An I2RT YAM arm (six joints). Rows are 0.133 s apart.
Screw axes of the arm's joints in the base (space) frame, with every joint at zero. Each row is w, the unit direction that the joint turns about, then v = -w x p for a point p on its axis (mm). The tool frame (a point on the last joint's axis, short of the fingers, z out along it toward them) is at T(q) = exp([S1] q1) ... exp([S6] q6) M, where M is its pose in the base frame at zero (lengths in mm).
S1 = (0, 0, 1, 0, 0, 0)
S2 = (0, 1, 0, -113.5, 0, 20)
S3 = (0, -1, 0, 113.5, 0, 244)
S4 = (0, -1, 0, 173.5, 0, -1)
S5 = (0, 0, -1, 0, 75, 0)
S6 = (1, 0, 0, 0, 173.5, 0)
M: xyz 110.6 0 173.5 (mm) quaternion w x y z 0.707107 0 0.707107 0
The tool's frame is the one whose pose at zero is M.
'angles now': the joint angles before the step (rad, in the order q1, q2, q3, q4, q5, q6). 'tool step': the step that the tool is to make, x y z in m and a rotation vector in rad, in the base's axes. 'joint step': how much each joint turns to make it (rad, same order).
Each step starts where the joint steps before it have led.
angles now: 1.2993, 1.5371, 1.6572, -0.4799, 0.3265, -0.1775
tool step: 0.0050, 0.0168, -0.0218, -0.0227, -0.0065, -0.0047
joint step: 0.0000, 0.0439, -0.0408, 0.0680, 0.0088, -0.0104
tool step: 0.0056, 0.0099, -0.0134, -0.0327, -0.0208, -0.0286
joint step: -0.0043, 0.0354, -0.0112, 0.0271, 0.0334, -0.0187
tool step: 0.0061, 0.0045, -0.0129, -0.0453, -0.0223, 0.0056
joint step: -0.0124, 0.0186, -0.0235, 0.0196, -0.0030, -0.0411
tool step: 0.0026, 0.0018, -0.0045, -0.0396, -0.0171, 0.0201
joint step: -0.0062, 0.0108, 0.0014, -0.0100, -0.0124, -0.0386
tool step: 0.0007, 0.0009, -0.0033, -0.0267, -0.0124, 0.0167
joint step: -0.0018, 0.0047, -0.0031, -0.0048, -0.0082, -0.0273
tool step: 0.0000, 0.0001, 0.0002, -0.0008, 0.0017, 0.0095
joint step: -0.0008, 0.0002, 0.0013, -0.0012, -0.0099, -0.0034
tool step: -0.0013, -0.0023, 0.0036, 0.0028, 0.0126, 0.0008
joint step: 0.0010, -0.0064, 0.0096, -0.0211, -0.0054, 0.0123
